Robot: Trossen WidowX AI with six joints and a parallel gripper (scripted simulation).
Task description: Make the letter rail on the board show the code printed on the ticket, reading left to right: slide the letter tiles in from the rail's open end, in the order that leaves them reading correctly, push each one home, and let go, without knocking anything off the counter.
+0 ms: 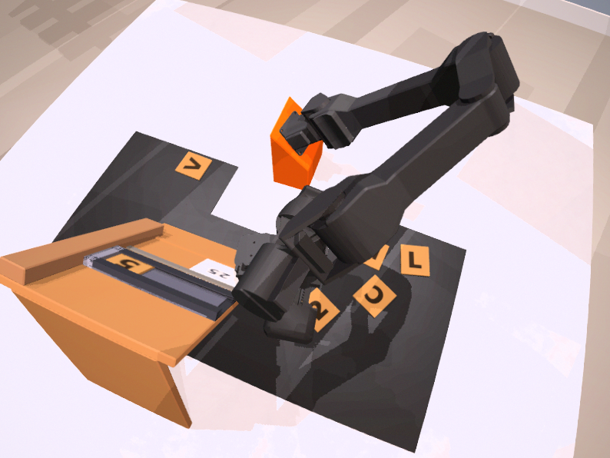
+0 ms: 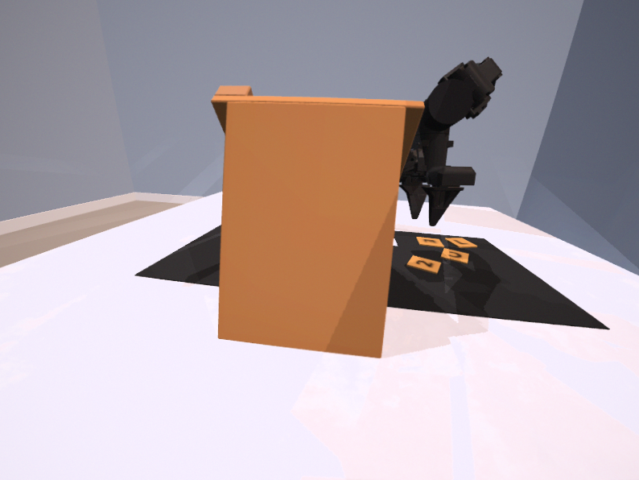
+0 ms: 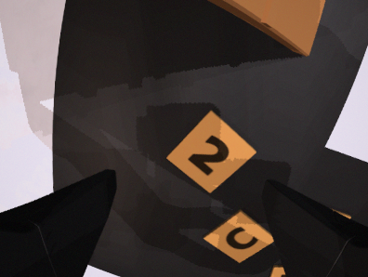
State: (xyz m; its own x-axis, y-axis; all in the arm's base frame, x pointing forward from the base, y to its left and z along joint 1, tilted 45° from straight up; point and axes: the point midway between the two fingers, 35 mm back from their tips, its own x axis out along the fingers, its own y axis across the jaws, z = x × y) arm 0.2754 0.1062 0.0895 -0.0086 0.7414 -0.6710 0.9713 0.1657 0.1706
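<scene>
Right now my gripper tip is 2 cm past the tile marked 2, 2 cm to the right of it and 10 cm above it. From my gripper tip the other things lie so: tile marked 5: 9 cm ahead, 23 cm to the right, 8 cm above; black mat: 7 cm behind, 13 cm to the right, 10 cm below; white ticket: 2 cm ahead, 13 cm to the right.
</scene>
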